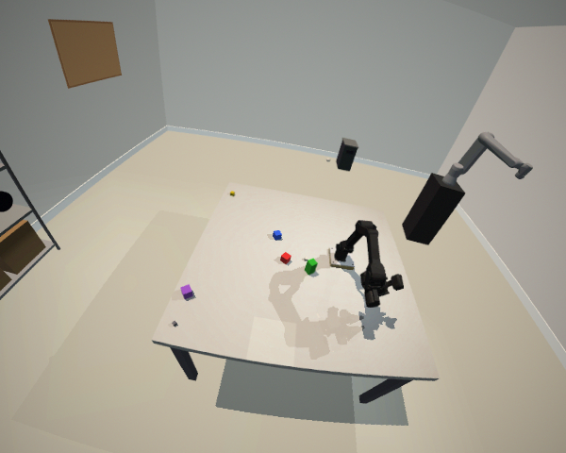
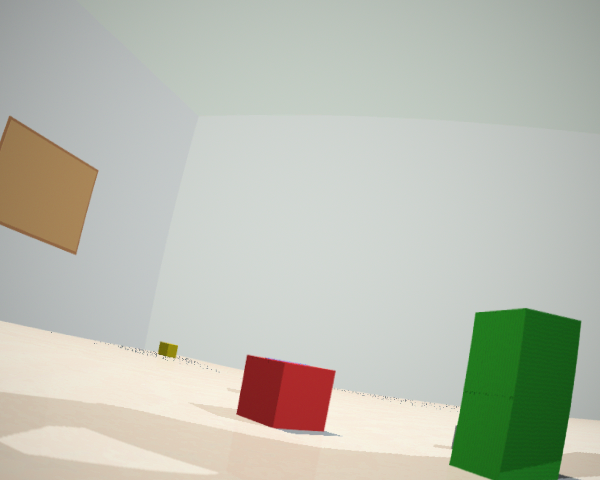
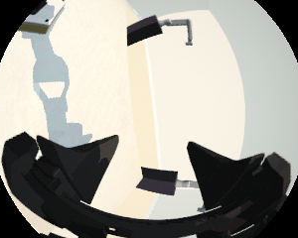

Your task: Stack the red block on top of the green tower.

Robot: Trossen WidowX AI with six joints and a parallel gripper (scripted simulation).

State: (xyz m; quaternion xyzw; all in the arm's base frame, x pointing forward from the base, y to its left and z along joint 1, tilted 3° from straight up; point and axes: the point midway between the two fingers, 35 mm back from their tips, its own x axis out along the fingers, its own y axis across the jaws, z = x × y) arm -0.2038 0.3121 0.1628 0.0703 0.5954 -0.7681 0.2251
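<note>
Now: the red block 550 mm ahead of my gripper tip, 190 mm to the right of it and 170 mm below it. Also, from my gripper tip: purple block: 960 mm ahead, 180 mm to the left, 170 mm below; small dark cube: 950 mm ahead, 340 mm to the left, 190 mm below; blue block: 630 mm ahead, 360 mm to the right, 170 mm below.
</note>
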